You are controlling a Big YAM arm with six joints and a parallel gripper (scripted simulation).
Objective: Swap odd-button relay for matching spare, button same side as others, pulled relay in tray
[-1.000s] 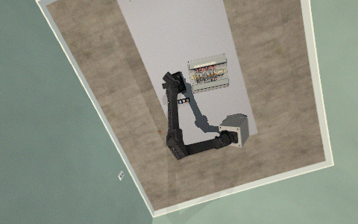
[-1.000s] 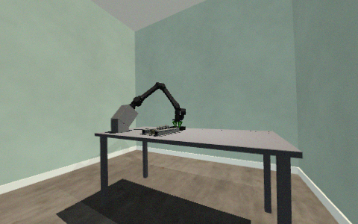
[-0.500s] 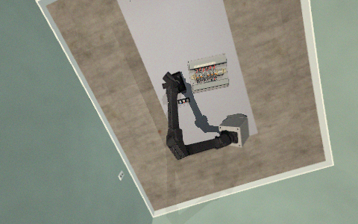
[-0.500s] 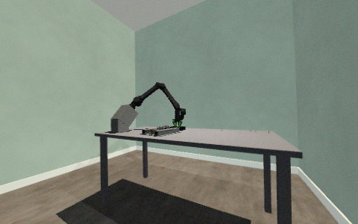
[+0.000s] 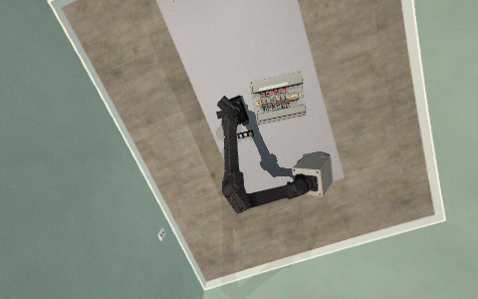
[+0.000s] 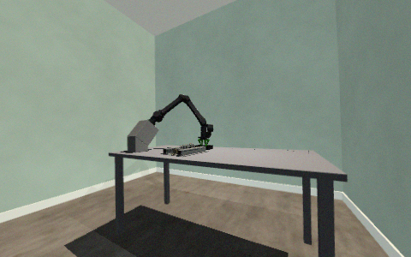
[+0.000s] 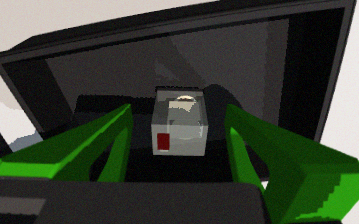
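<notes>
Now: hand 1 cm above the black tray. Also, from my hand: dark stand 16 cm behind, 3 cm to the right, 2 cm below.
</notes>
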